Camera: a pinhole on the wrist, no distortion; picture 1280 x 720 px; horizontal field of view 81.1 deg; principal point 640.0 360.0 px. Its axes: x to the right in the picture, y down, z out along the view. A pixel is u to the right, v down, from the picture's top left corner.
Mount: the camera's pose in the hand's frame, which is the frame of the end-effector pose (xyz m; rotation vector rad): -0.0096 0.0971 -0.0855 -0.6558 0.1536 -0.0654
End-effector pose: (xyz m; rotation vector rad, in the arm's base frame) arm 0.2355 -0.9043 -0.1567 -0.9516 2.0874 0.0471
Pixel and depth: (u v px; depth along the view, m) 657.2 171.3 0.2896
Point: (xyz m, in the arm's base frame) 0.2057 -0.7157 -0.3686
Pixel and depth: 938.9 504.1 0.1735
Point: 0.0752 -0.7933 -0.2933
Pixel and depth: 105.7 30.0 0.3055
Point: 0.3497 -0.5651 -0.2626
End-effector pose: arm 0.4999 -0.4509 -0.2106 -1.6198 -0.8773 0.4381
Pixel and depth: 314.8 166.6 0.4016
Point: 0.2880 -0.3378 -0.5716
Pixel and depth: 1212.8 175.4 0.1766
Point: 0.6009 -0.3014 -0.3458
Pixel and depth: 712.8 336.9 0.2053
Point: 0.5391 -0.3748 -0.4250
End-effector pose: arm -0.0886 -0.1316 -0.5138 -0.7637 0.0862 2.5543
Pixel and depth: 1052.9 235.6 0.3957
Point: -0.5242 -0.2039 -0.4759
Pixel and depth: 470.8 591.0 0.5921
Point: -0.4774 -0.6404 -0.2975
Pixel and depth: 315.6 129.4 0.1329
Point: -0.1493 -0.2751 -0.4580
